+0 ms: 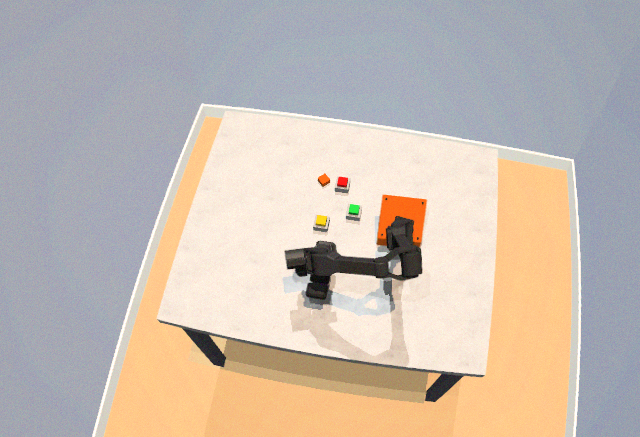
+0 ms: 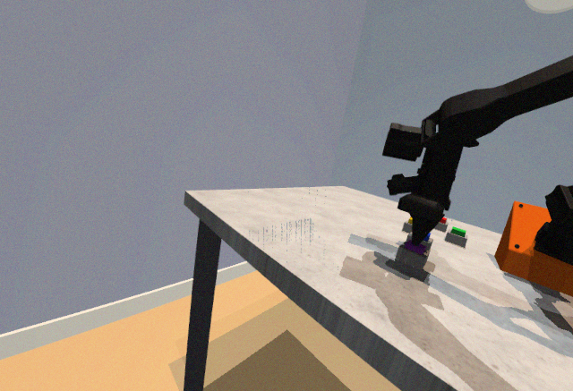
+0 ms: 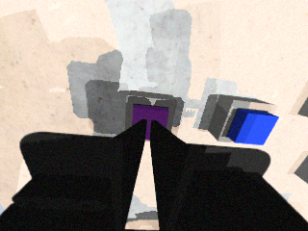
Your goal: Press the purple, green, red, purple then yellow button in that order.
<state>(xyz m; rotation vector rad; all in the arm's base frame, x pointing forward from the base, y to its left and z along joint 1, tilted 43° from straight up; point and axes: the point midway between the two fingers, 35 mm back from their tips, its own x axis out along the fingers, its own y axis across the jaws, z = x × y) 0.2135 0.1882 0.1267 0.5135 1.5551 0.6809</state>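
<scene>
The purple button lies 1 cm below my gripper tip. Also, from my gripper tip: green button: 4 cm behind, 28 cm to the right; then yellow button: 6 cm ahead, 21 cm to the right; then blue button: 1 cm ahead, 10 cm to the right.
</scene>
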